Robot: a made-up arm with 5 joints. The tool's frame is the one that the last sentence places.
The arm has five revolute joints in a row. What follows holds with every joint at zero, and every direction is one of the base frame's. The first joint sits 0.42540 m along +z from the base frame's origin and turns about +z. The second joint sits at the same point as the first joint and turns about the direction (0, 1, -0.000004). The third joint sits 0.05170 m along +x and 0.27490 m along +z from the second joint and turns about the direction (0, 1, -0.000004). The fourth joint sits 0.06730 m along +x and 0.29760 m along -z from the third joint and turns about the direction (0, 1, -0.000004). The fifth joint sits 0.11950 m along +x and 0.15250 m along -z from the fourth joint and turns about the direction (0, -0.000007, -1). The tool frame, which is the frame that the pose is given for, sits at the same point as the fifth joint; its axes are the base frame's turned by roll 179.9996, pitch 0.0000 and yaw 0.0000 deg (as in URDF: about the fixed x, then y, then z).
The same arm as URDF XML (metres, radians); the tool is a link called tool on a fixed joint. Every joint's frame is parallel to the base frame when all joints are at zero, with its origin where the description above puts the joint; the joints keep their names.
<robot name="arm">
  <link name="base_link"/>
  <link name="link1"/>
  <link name="link2"/>
  <link name="link3"/>
  <link name="link4"/>
  <link name="link5"/>
  <link name="tool"/>
  <joint name="joint 1" type="continuous">
    <parent link="base_link"/>
    <child link="link1"/>
    <origin xyz="0.0000 0.0000 0.4254" rpy="0.0000 0.0000 0.0000"/>
    <axis xyz="0 0 1"/>
  </joint>
  <joint name="joint 2" type="continuous">
    <parent link="link1"/>
    <child link="link2"/>
    <origin xyz="0.0000 0.0000 0.0000" rpy="0.0000 0.0000 0.0000"/>
    <axis xyz="0 1 0"/>
  </joint>
  <joint name="joint 3" type="continuous">
    <parent link="link2"/>
    <child link="link3"/>
    <origin xyz="0.0517 0.0000 0.2749" rpy="0.0000 0.0000 0.0000"/>
    <axis xyz="0 1 0"/>
  </joint>
  <joint name="joint 4" type="continuous">
    <parent link="link3"/>
    <child link="link4"/>
    <origin xyz="0.0673 0.0000 -0.2976" rpy="0.0000 0.0000 0.0000"/>
    <axis xyz="0 1 0"/>
  </joint>
  <joint name="joint 5" type="continuous">
    <parent link="link4"/>
    <child link="link5"/>
    <origin xyz="0.1195 0.0000 -0.1525" rpy="0.0000 0.0000 0.0000"/>
    <axis xyz="0 0 -1"/>
  </joint>
  <joint name="tool_joint" type="fixed">
    <parent link="link5"/>
    <child link="tool"/>
    <origin xyz="0.0000 0.0000 0.0000" rpy="3.1416 0.0000 0.0000"/>
  </joint>
</robot>

